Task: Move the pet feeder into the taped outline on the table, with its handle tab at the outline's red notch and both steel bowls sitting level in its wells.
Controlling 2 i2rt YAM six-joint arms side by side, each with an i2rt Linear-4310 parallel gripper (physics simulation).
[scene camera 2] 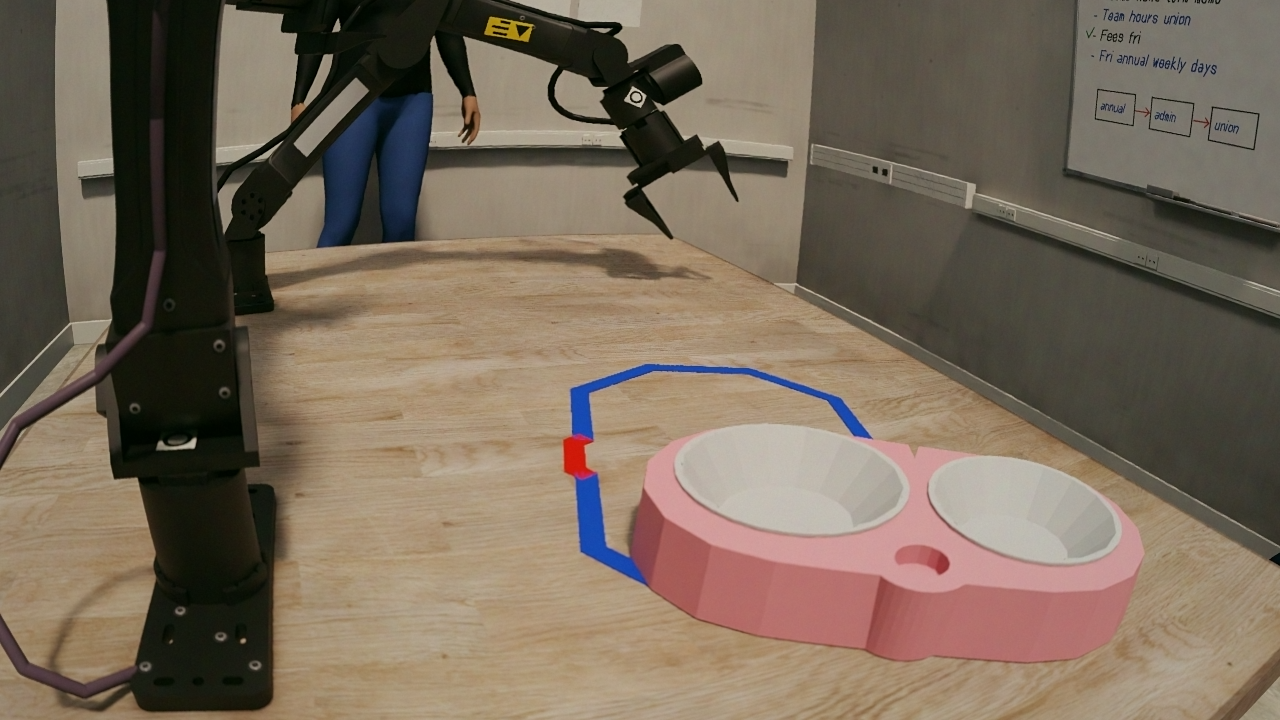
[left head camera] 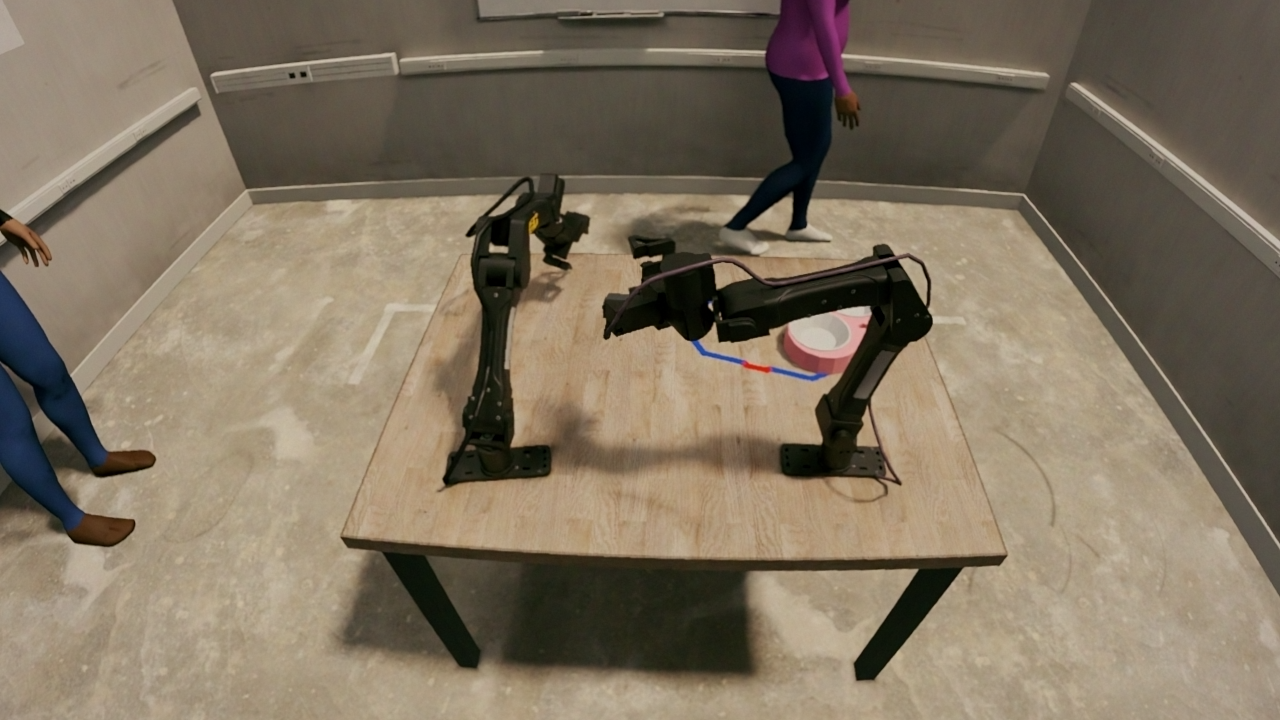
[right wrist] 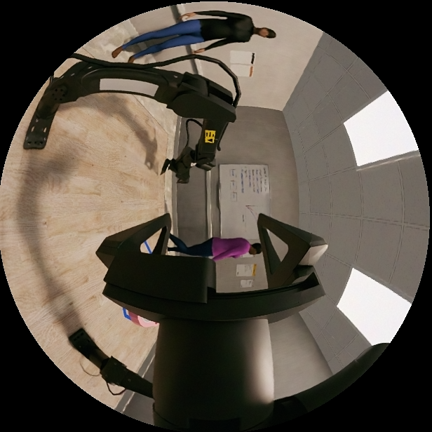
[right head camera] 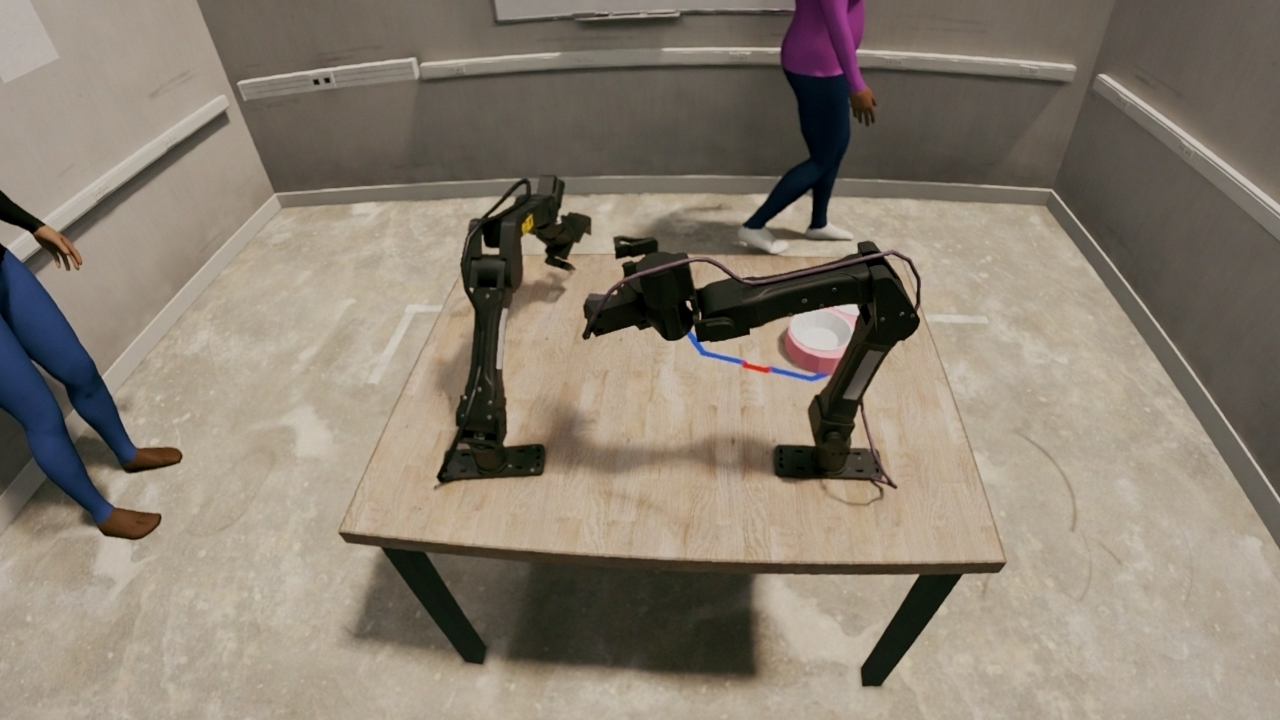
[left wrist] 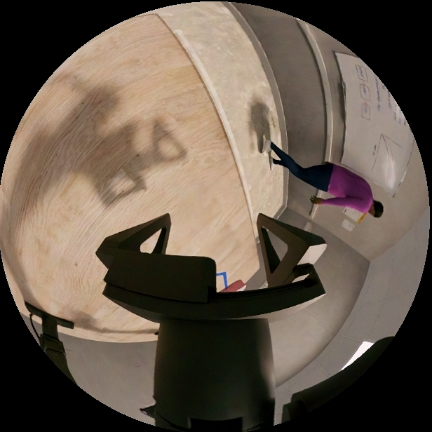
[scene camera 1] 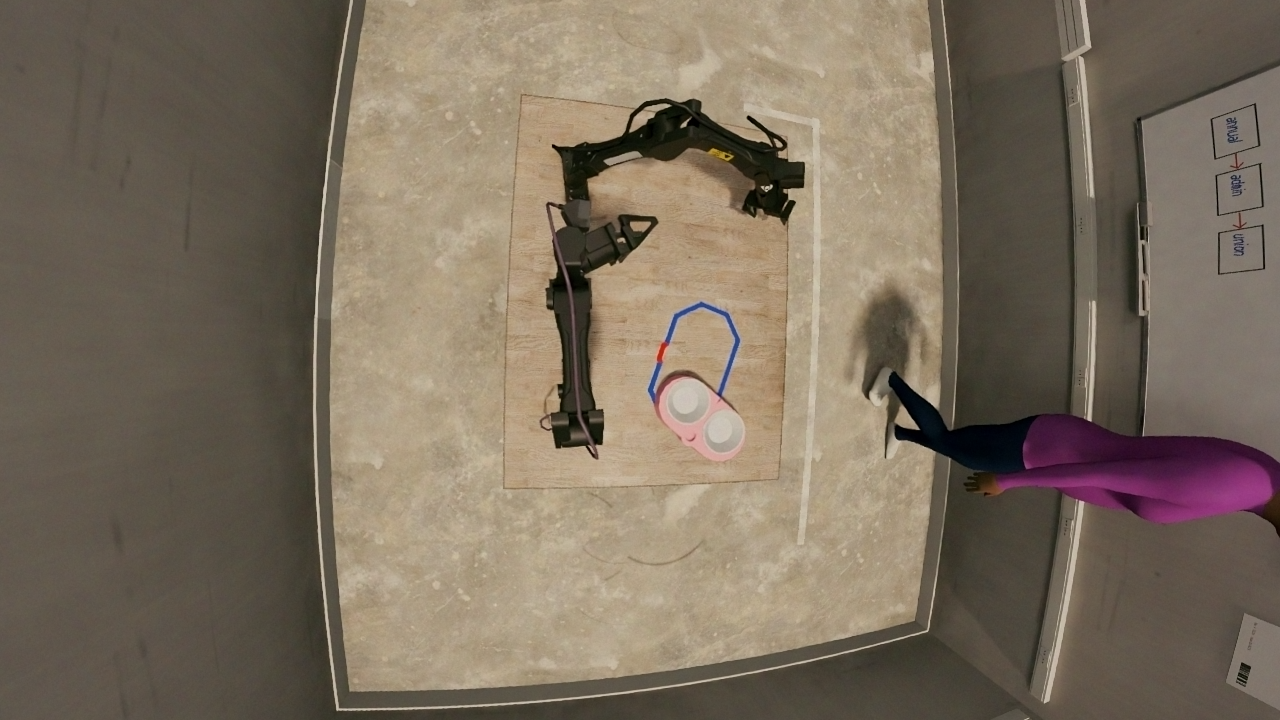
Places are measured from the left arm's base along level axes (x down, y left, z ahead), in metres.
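Pixels of known places: left gripper, fingertip midpoint: [scene camera 2: 705, 219] [left head camera: 578, 251] [right head camera: 581, 251] [scene camera 1: 769, 220]; right gripper, fingertip midpoint: [left head camera: 631, 262] [right head camera: 618, 263] [scene camera 1: 649, 227]; left arm's base, origin of the base link: [scene camera 2: 244, 293] [left head camera: 498, 465] [right head camera: 493, 464] [scene camera 1: 575, 180]; right arm's base, origin of the base link: [scene camera 2: 216, 585] [left head camera: 832, 462] [right head camera: 828, 464].
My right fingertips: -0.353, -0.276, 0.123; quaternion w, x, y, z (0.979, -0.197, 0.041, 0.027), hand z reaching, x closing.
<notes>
Ahead of a thing's pixels: the offset from my right fingertips to its top centre, as dx, dy, dz. "*": to the spot under its first point. Level surfaces: height alone.
The pink feeder @[+0.307, -0.494, +0.178] [left head camera: 810, 358] [right head camera: 810, 358] [scene camera 1: 693, 431] [scene camera 2: 760, 573] sits flat and rotated, covering one end of the blue outline [scene camera 1: 738, 340] [scene camera 2: 588, 519]; most of it lies outside. Its tab @[+0.307, -0.551, +0.116] [scene camera 2: 913, 617] is apart from the red notch @[* +0.352, -0.272, +0.085] [left head camera: 756, 366] [scene camera 1: 662, 352] [scene camera 2: 575, 456]. Two pale bowls @[+0.305, -0.427, +0.137] [scene camera 2: 792, 488] @[+0.305, -0.539, +0.241] [scene camera 2: 1024, 510] sit in its wells and look level. My left gripper [scene camera 1: 768, 214] [scene camera 2: 703, 217] [left wrist: 213, 217] is open and empty above the table's far edge. My right gripper [scene camera 1: 653, 220] [right wrist: 214, 217] is open and empty, raised between the arms. The right arm partly hides feeder and outline in the head views.
The wooden table @[dx +0.352] [left head camera: 626, 510] [scene camera 1: 537, 465] carries both arm bases. The right arm [left head camera: 805, 300] [scene camera 1: 574, 340] stretches across toward the left arm [left head camera: 494, 340] [scene camera 1: 644, 143]. One person [left head camera: 805, 134] stands beyond the far edge, another [right head camera: 53, 358] at the picture's left.
</notes>
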